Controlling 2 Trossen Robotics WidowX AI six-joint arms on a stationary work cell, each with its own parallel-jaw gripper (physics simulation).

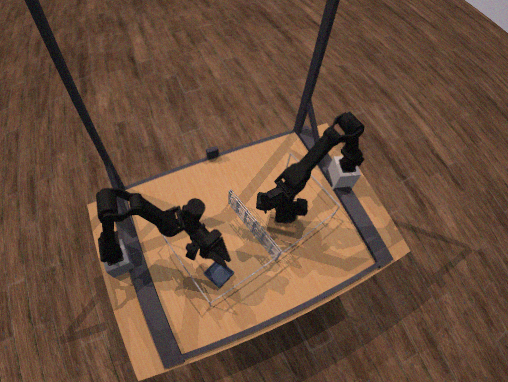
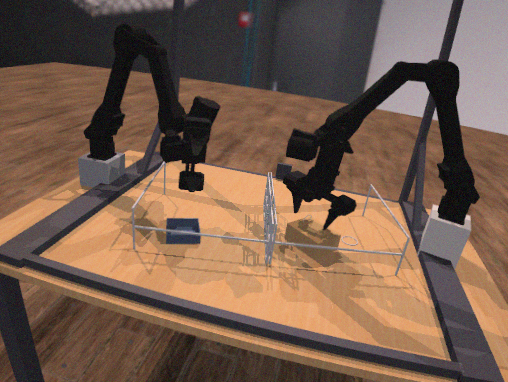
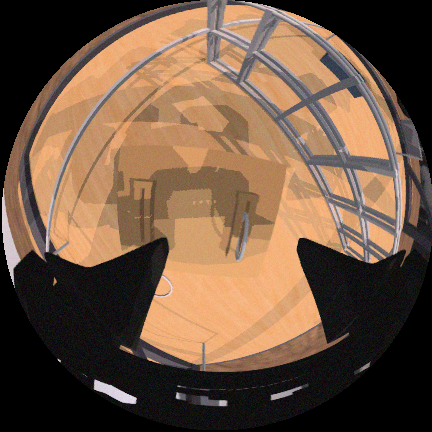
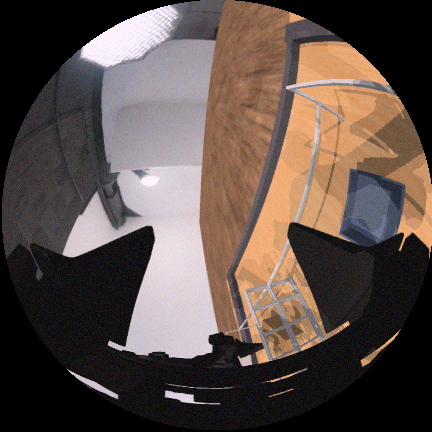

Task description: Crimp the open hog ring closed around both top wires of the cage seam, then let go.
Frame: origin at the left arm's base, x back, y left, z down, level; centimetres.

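Seen in the pictures: left gripper, between the fingertips: (image 2: 309, 221) (image 3: 235, 245) (image 4: 274, 351); right gripper, between the fingertips: (image 1: 227, 264) (image 2: 193, 174) (image 4: 222, 231); left arm's base, origin of its link: (image 1: 347, 165) (image 2: 451, 216); right arm's base, origin of its link: (image 1: 113, 255) (image 2: 102, 155).
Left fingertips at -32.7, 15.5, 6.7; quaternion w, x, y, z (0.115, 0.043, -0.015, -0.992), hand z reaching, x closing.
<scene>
Offsets run from my left fingertips to a thing's top centre, as dx, dy, dz. "*": to the spot under its first point.
The upright cage seam @(* -10.2, +3.8, -0.8) (image 1: 252, 225) (image 2: 270, 215) (image 3: 350, 161) (image 4: 283, 317) is grey wire mesh standing mid-table. A thin pale ring @(+10.2, -6.1, +4.7) (image 2: 350, 245) (image 3: 171, 286) lies on the table. A narrow grey curved piece @(* -0.6, +1.9, -1.9) (image 3: 246, 227), perhaps a ring seen edge-on, is at the right slot of a brown block @(+2.2, +2.3, -0.4) (image 2: 312, 242) (image 3: 265, 200). My left gripper (image 2: 311, 219) (image 3: 235, 245) is open and empty above the block, beside the seam. My right gripper (image 2: 191, 181) (image 4: 222, 231) is open and empty, turned sideways above the table, away from the seam. I cannot make out a ring on the top wires.
A blue tray @(-24.8, +19.8, +2.4) (image 1: 219, 274) (image 2: 180, 239) (image 4: 395, 210) lies below my right gripper. Thin low rails @(-16.1, +24.3, -1.1) (image 1: 245, 280) (image 2: 335, 248) (image 4: 316, 150) run out from the seam to both sides on short posts. Dark beams edge the table.
</scene>
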